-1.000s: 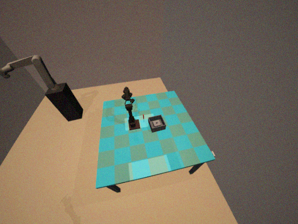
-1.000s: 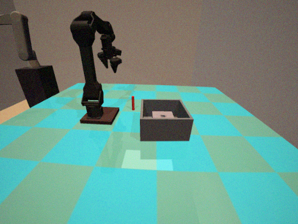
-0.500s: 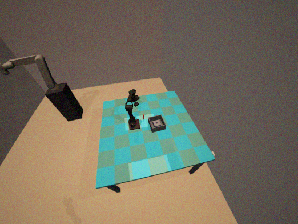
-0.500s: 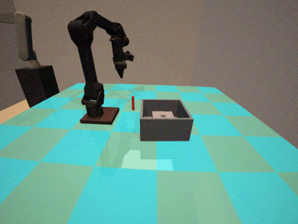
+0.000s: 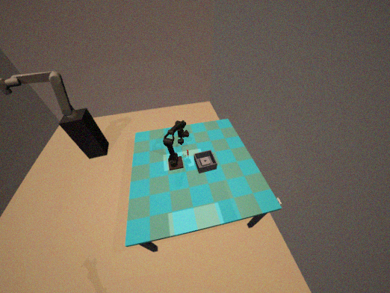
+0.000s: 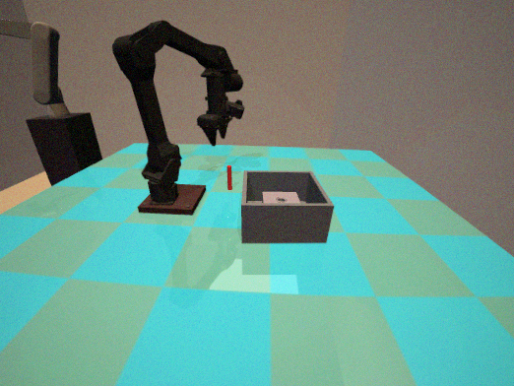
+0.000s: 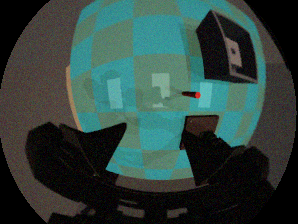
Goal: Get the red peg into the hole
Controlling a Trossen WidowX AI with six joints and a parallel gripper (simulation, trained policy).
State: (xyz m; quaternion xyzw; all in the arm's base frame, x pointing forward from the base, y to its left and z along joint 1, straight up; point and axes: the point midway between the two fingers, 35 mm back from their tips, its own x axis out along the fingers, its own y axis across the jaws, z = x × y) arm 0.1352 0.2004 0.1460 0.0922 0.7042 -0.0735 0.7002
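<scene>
Now: gripper tip 4 cm short of the red peg, 10 cm to the left of it and 9 cm above it. Also, from my gripper tip: grey box: 18 cm ahead, 28 cm to the right, 10 cm below.
</scene>
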